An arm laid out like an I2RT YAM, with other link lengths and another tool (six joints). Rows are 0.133 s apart.
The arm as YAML. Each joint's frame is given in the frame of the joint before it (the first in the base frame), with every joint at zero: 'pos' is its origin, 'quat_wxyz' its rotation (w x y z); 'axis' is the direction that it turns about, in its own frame. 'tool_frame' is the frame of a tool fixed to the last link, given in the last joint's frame.
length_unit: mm
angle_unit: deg
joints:
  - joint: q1
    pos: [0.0, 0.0, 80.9]
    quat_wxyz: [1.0, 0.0, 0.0, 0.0]
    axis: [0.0, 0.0, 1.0]
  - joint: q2
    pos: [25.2, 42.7, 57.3]
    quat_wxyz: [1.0, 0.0, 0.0, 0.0]
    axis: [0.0, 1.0, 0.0]
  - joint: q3
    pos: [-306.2, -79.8, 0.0]
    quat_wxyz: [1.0, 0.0, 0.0, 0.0]
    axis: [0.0, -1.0, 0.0]
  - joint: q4
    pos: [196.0, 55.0, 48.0]
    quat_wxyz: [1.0, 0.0, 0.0, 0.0]
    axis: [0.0, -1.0, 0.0]
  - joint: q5
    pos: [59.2, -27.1, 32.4]
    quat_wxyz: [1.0, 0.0, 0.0, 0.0]
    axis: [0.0, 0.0, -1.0]
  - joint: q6
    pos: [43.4, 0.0, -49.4]
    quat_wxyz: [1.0, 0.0, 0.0, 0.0]
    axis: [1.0, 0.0, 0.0]
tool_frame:
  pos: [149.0, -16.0, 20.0]
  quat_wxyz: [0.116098, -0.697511, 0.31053, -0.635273]
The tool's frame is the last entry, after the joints.
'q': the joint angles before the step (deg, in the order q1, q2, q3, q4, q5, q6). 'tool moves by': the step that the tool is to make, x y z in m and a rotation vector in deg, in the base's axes. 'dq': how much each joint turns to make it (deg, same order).
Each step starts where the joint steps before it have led.
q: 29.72 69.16 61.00 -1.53 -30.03 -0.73
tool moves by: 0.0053 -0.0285 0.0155 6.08 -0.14 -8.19
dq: -0.62 -4.43 -3.74 5.47 6.93 6.78
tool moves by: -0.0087 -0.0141 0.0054 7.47 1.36 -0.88
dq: -1.42 -3.52 -5.43 7.40 -0.64 7.86
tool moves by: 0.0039 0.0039 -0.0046 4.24 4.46 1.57
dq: -0.46 1.19 -1.12 3.01 -1.80 6.49
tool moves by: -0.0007 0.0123 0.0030 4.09 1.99 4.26
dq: -0.06 1.98 -0.94 5.55 -4.00 5.45
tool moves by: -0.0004 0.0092 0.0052 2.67 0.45 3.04
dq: 0.16 1.69 -0.39 4.63 -2.56 3.37
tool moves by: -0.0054 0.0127 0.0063 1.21 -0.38 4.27
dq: 0.57 1.63 0.74 2.76 -3.52 1.75
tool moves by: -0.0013 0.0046 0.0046 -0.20 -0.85 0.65
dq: 0.79 0.45 1.16 -0.48 0.04 -0.73
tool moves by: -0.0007 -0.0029 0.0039 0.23 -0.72 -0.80
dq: 0.01 -0.60 0.14 -0.20 0.77 -0.35
